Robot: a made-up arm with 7 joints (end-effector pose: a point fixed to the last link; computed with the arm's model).
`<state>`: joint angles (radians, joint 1 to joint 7).
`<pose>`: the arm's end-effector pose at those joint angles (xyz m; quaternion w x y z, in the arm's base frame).
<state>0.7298 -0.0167 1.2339 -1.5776 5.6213 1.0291 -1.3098</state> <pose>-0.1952 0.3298 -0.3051 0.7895 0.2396 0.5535 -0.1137</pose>
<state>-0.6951 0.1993 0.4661 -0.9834 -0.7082 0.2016 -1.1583</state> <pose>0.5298 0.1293 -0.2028 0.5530 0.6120 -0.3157 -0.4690</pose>
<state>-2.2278 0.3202 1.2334 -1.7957 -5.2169 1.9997 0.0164</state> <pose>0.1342 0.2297 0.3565 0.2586 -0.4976 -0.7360 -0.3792</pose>
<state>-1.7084 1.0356 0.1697 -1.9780 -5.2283 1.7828 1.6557</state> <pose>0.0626 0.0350 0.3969 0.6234 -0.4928 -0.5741 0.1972</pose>
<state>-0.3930 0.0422 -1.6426 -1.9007 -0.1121 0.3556 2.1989</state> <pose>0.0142 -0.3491 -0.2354 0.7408 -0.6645 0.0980 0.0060</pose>
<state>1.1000 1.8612 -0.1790 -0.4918 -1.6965 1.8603 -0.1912</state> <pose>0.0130 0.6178 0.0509 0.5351 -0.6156 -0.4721 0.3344</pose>
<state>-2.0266 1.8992 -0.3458 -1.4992 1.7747 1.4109 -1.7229</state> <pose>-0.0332 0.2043 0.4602 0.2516 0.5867 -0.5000 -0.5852</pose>
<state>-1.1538 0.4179 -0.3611 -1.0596 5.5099 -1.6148 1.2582</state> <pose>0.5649 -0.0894 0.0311 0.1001 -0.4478 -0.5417 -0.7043</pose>
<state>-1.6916 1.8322 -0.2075 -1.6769 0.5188 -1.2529 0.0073</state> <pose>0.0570 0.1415 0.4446 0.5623 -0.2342 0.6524 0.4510</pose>
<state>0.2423 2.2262 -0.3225 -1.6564 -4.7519 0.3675 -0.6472</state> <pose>0.3334 0.3370 0.0123 0.8031 0.3442 -0.1774 -0.4529</pose>
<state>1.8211 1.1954 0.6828 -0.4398 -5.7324 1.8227 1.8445</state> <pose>-0.3528 0.4877 0.1562 0.3395 -0.7994 -0.1343 -0.4772</pose>
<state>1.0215 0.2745 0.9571 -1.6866 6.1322 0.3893 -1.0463</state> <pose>-0.1548 0.3788 -0.2272 0.7563 0.5558 0.2099 -0.2737</pose>
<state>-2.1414 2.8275 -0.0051 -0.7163 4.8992 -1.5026 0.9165</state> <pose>-0.4937 0.3468 0.0679 0.3654 0.7807 -0.5036 -0.0576</pose>
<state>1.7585 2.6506 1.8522 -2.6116 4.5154 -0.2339 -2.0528</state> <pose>0.1915 -0.1374 -0.0179 0.7618 -0.5347 -0.1494 -0.3337</pose>
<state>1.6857 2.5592 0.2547 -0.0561 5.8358 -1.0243 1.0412</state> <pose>0.3701 0.4863 0.1204 0.7306 0.3472 0.2195 -0.5454</pose>
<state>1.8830 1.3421 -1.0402 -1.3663 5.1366 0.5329 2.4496</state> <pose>-0.5006 0.1644 0.0336 0.8683 0.2006 0.4437 0.0945</pose>
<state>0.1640 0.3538 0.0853 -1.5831 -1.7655 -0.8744 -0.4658</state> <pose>0.3066 0.1604 -0.3451 0.0481 0.3718 -0.3497 -0.8586</pose>
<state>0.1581 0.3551 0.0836 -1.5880 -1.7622 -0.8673 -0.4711</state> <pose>0.3094 0.1591 -0.3420 0.0440 0.3786 -0.3491 -0.8560</pose>
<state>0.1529 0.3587 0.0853 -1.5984 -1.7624 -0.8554 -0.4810</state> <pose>0.3121 0.1590 -0.3366 0.0372 0.3905 -0.3438 -0.8532</pose>
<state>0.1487 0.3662 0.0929 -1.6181 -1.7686 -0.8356 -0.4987</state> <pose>0.3150 0.1610 -0.3272 0.0258 0.4106 -0.3300 -0.8496</pose>
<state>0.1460 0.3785 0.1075 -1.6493 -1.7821 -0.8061 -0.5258</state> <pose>0.3177 0.1653 -0.3130 0.0089 0.4402 -0.3055 -0.8443</pose>
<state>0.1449 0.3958 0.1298 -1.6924 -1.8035 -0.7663 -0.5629</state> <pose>0.3197 0.1718 -0.2937 0.0139 -0.4790 0.2686 0.8356</pose>
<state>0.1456 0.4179 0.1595 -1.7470 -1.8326 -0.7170 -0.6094</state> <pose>0.3203 0.1796 -0.2693 0.0423 -0.5246 0.2187 0.8217</pose>
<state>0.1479 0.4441 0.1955 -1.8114 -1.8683 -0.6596 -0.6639</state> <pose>0.3191 0.1877 -0.2404 0.0753 -0.5739 0.1566 0.8003</pose>
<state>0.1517 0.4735 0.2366 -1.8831 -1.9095 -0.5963 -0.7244</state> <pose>0.3155 0.1949 -0.2084 0.1116 -0.6225 0.0838 0.7701</pose>
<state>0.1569 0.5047 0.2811 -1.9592 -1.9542 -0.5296 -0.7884</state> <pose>0.3092 0.2002 -0.1747 0.1487 -0.6666 0.0039 0.7304</pose>
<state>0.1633 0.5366 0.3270 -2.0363 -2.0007 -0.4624 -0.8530</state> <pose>0.3006 0.2029 -0.1413 0.1846 -0.7030 -0.0789 0.6823</pose>
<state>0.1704 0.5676 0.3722 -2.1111 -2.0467 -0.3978 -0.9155</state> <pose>0.2903 0.2028 -0.1100 0.2172 -0.7299 -0.1595 0.6282</pose>
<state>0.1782 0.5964 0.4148 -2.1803 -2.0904 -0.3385 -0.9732</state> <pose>0.2791 0.2005 -0.0822 0.2450 -0.7471 -0.2336 0.5721</pose>
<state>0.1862 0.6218 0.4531 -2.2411 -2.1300 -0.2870 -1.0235</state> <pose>0.2681 0.1966 -0.0591 0.2673 -0.7559 -0.2976 0.5183</pose>
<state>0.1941 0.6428 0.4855 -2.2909 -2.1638 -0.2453 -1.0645</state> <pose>0.2582 0.1924 -0.0411 0.2839 -0.7584 -0.3492 0.4714</pose>
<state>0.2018 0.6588 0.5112 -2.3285 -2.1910 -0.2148 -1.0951</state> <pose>0.2501 0.1887 -0.0283 0.2958 -0.7569 -0.3879 0.4349</pose>
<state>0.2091 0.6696 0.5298 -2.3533 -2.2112 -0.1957 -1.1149</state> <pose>0.2443 0.1864 -0.0204 0.3036 -0.7535 -0.4140 0.4107</pose>
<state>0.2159 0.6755 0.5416 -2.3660 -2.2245 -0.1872 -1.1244</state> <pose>0.2408 0.1857 -0.0166 0.3081 -0.7495 -0.4289 0.3991</pose>
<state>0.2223 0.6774 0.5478 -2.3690 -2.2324 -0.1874 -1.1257</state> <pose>0.2391 0.1865 -0.0160 0.3103 -0.7456 -0.4352 0.3981</pose>
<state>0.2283 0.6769 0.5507 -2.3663 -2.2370 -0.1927 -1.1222</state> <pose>0.2386 0.1883 -0.0174 0.3110 -0.7418 -0.4363 0.4032</pose>
